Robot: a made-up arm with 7 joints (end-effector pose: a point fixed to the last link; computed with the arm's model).
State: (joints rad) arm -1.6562 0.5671 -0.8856 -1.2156 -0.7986 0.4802 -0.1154
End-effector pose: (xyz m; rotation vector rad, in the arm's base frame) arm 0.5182 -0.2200 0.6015 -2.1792 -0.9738 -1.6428
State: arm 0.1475 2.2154 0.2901 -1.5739 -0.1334 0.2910 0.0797
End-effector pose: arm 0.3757 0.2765 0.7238 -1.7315 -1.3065 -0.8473
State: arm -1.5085 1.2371 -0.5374 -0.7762 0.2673 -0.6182 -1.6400
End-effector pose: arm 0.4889 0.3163 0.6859 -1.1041 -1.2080 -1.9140
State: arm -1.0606 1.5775 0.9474 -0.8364 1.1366 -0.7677 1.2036
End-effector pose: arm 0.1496 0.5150 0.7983 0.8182 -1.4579 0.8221
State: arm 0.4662 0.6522 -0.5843 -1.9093 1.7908 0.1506 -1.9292
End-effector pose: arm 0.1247 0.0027 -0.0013 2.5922 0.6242 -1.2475
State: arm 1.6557 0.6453 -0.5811 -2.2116 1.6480 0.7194 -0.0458
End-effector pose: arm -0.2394 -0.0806 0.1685 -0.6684 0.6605 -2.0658
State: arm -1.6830 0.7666 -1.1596 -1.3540 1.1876 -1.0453 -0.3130
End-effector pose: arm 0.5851 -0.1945 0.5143 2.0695 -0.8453 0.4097
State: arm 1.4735 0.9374 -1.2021 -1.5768 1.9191 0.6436 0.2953
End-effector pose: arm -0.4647 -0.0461 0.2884 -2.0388 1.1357 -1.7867
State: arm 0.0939 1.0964 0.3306 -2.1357 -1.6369 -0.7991 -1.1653
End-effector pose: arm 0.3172 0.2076 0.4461 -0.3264 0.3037 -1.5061
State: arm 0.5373 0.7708 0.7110 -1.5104 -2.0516 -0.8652 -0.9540
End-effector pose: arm 0.1319 0.4478 0.2551 -0.8641 0.2837 -0.2735
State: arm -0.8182 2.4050 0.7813 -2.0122 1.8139 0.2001 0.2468
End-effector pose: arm -0.0230 -0.0438 0.8645 2.7533 -0.1679 0.3320
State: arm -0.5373 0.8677 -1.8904 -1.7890 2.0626 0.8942 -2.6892
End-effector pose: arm 0.1277 -0.0289 -0.0450 -1.7891 1.7440 0.7960
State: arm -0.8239 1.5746 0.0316 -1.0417 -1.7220 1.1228 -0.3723
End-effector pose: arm 0.3425 0.4142 0.6777 0.5800 -1.9883 -1.0926
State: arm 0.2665 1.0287 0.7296 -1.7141 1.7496 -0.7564 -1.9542
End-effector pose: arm 0.2672 0.3980 0.3757 1.4251 2.0722 1.2551
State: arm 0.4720 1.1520 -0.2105 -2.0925 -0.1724 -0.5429 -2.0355
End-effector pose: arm 0.2131 0.2005 0.1467 -1.4766 -0.0413 -1.5645
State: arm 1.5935 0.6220 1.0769 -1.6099 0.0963 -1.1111 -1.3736
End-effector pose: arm -0.2882 0.4400 0.4143 -1.2919 -0.8169 -0.6039
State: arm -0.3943 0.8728 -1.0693 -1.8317 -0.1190 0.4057 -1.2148
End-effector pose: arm 0.3198 -0.0362 0.0897 -1.9994 -0.0484 -0.5284
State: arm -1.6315 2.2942 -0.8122 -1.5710 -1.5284 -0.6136 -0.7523
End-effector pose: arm 0.0813 0.3073 0.8338 0.1042 -0.3334 -0.7676
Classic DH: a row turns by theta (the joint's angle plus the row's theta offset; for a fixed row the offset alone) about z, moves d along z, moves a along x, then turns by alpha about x. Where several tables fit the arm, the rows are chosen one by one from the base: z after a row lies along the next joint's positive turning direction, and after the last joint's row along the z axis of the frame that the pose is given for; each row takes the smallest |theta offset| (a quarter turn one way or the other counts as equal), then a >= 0, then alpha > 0; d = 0 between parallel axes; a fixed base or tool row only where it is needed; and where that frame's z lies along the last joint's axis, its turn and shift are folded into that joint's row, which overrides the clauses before.
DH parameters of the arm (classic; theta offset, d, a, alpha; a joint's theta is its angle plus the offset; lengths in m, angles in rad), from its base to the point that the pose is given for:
base (fixed): 0 0.438 0.0143 -1.2217
joint 1: -1.5708 -0.0207 0.0217 -1.5708
joint 2: 1.2217 -0.0105 0.0048 1.5708
joint 3: 1.5708 -0.3313 0.0435 -1.5708
joint 4: 0 -0.0223 -0.0598 1.5708
joint 5: 0 -0.3509 -0.0148 -1.5708
joint 6: 0 -0.0076 -0.007 1.5708
joint 7: -0.4122 0.0344 -0.0245 1.5591
tool (fixed): -2.5939 -0.0057 0 0

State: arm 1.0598 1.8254 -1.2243 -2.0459 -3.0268 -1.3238 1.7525
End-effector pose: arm -0.2202 0.2098 0.2188 -0.2186 0.9307 0.9919
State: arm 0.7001 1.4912 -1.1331 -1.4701 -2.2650 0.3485 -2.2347
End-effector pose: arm -0.2026 0.3640 0.1098 0.4993 1.7453 -1.9063
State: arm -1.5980 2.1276 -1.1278 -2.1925 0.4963 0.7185 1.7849
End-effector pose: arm 0.2671 0.1863 0.6017 1.5188 0.8239 -0.4484
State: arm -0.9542 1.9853 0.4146 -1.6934 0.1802 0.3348 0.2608
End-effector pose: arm 0.0724 0.2096 0.9015 1.9331 1.0069 1.6001
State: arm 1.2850 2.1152 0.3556 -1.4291 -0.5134 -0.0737 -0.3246
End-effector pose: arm 0.3250 0.4640 0.3588 -1.2734 -0.1557 0.0225
